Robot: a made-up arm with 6 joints. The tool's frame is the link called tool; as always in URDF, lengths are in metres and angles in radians. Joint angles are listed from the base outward. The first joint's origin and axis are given. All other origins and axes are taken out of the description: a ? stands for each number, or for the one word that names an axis. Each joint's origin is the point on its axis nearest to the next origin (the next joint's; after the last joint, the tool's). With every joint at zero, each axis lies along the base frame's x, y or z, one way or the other. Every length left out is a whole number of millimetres.
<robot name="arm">
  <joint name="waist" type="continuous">
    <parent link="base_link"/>
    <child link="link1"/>
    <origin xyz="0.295 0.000 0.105" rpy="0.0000 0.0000 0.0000"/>
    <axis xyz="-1 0 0"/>
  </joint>
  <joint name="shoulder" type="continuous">
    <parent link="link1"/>
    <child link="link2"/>
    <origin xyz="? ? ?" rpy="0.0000 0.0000 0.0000"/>
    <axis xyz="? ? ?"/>
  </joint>
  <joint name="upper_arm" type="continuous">
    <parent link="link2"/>
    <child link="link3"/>
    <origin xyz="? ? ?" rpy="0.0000 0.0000 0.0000"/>
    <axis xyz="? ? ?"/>
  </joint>
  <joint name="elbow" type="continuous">
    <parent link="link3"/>
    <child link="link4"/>
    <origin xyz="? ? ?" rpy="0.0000 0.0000 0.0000"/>
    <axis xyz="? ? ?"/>
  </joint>
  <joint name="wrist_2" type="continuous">
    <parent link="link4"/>
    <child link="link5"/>
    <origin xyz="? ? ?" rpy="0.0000 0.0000 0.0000"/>
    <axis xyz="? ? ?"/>
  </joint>
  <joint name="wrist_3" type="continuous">
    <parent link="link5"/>
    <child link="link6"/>
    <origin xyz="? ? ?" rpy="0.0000 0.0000 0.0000"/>
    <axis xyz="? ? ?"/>
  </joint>
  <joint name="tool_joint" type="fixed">
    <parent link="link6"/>
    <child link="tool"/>
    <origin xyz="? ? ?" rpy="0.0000 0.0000 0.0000"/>
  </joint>
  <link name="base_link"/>
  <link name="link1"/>
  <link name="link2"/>
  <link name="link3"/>
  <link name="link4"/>
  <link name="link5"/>
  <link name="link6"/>
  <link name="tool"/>
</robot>
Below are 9 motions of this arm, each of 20 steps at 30 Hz.
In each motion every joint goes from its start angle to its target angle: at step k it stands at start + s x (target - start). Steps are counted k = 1, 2, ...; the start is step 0. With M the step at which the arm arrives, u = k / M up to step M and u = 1 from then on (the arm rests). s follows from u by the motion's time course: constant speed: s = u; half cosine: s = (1 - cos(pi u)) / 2; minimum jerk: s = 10 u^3 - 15 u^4 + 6 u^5.
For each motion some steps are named. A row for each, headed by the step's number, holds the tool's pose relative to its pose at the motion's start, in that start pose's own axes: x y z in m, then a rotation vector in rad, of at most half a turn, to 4 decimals.
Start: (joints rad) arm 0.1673 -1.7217 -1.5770 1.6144 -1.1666 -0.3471
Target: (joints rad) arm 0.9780 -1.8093 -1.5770 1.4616 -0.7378 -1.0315
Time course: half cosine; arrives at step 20
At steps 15, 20:
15: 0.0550 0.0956 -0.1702 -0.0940 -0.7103 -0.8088
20: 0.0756 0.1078 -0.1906 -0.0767 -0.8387 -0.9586

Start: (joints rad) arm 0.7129 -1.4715 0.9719 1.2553 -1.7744 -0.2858
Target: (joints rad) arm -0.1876 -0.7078 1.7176 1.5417 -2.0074 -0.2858
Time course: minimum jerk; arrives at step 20
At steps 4, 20:
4: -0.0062 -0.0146 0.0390 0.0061 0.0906 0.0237
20: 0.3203 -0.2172 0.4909 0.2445 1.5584 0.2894

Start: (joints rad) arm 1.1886 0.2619 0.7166 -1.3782 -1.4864 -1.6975
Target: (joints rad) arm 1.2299 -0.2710 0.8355 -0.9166 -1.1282 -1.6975
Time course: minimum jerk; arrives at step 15
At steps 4, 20:
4: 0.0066 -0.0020 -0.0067 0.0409 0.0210 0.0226
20: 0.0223 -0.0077 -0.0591 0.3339 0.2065 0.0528

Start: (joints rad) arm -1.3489 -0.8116 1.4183 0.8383 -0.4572 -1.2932
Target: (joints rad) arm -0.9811 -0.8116 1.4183 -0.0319 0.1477 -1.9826
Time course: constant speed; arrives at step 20
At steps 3, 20:
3: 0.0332 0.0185 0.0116 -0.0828 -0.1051 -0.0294
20: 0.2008 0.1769 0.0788 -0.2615 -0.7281 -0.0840

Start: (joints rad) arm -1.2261 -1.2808 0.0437 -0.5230 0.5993 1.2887
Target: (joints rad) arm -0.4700 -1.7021 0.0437 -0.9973 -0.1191 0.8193
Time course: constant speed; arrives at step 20
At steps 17, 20:
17: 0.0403 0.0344 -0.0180 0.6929 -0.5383 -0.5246
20: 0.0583 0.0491 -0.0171 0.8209 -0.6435 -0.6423

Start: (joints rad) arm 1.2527 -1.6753 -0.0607 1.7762 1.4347 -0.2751
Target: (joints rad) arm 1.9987 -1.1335 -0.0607 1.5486 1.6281 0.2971
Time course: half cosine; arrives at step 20
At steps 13, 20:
13: -0.0122 -0.0161 0.1729 0.2211 0.3975 0.4042
20: -0.0071 -0.0014 0.2375 0.3430 0.5180 0.4891

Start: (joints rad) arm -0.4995 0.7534 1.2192 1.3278 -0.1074 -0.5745
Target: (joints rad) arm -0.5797 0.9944 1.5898 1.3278 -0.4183 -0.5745
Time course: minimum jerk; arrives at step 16
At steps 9, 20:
9: 0.0381 -0.0555 -0.0638 0.2457 0.0312 0.2180
20: 0.0694 -0.0811 -0.1044 0.3711 0.0525 0.3619

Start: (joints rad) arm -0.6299 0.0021 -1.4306 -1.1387 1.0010 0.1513
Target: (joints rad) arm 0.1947 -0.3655 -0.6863 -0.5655 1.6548 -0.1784
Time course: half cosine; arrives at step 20
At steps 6, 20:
6: 0.0203 -0.0209 0.0443 -0.3180 0.0248 -0.0298
20: 0.1034 0.0344 0.2123 -1.5184 0.0132 -0.0829

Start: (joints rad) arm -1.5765 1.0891 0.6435 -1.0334 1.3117 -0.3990
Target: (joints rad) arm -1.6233 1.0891 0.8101 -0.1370 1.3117 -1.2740
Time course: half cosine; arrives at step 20
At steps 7, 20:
7: -0.0020 0.0408 0.0761 -0.1005 0.1761 -0.2977
20: 0.0784 0.1338 0.2240 -0.5719 0.5243 -1.0512

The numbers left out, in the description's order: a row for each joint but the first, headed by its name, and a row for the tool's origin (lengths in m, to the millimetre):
shoulder: xyz 0.000 0.084 -0.064, axis 0 -1 0
upper_arm: xyz -0.114 0.000 0.084, axis 0 0 1
elbow: xyz 0.092 0.031 0.000, axis 0 0 -1
wrist_2: xyz -0.302 -0.075 0.000, axis -1 0 0
wrist_3: xyz 0.000 -0.110 -0.027, axis 0 0 1
tool: xyz -0.111 0.051 0.000

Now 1 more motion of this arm.
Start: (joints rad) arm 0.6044 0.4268 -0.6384 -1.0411 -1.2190 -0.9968
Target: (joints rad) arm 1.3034 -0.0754 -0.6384 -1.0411 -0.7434 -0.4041
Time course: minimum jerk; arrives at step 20
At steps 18, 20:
18: -0.1349 0.1502 0.0992 -1.0004 -0.1884 -0.0006
20: -0.1358 0.1522 0.0992 -1.0093 -0.1875 -0.0014

